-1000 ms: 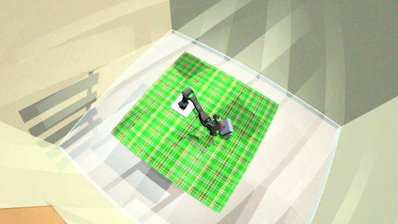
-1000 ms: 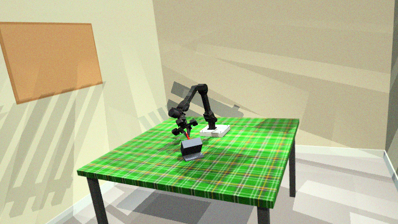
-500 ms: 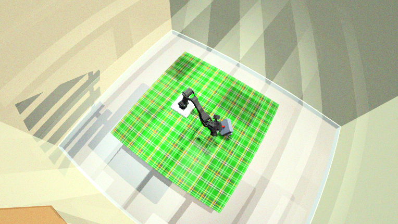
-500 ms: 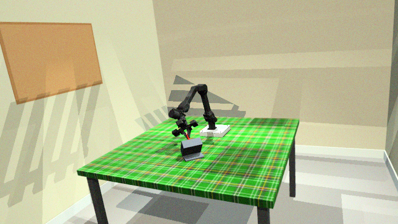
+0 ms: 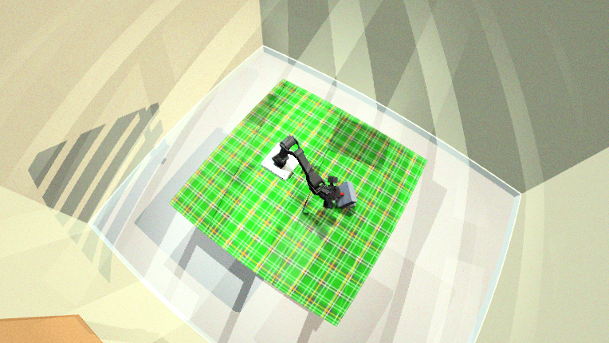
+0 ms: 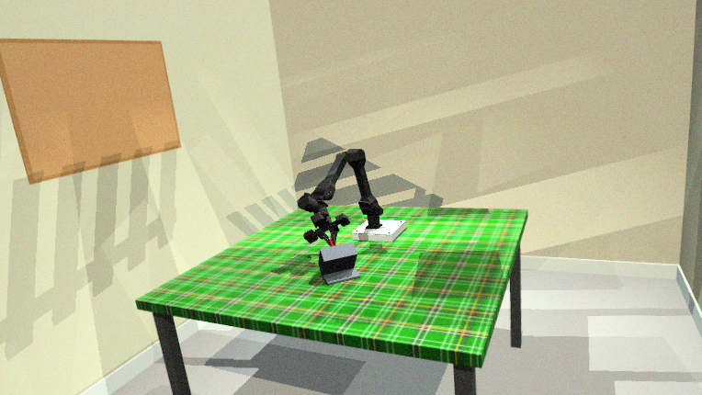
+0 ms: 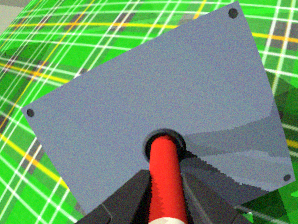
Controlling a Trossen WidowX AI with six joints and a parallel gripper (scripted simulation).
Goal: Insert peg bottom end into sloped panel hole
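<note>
Now: the grey sloped panel 3 cm ahead of my gripper tip, 3 cm to the left of it and 4 cm below it. The rest, counted from my gripper tip: red peg: 1 cm behind, 1 cm to the right, 1 cm above.
</note>
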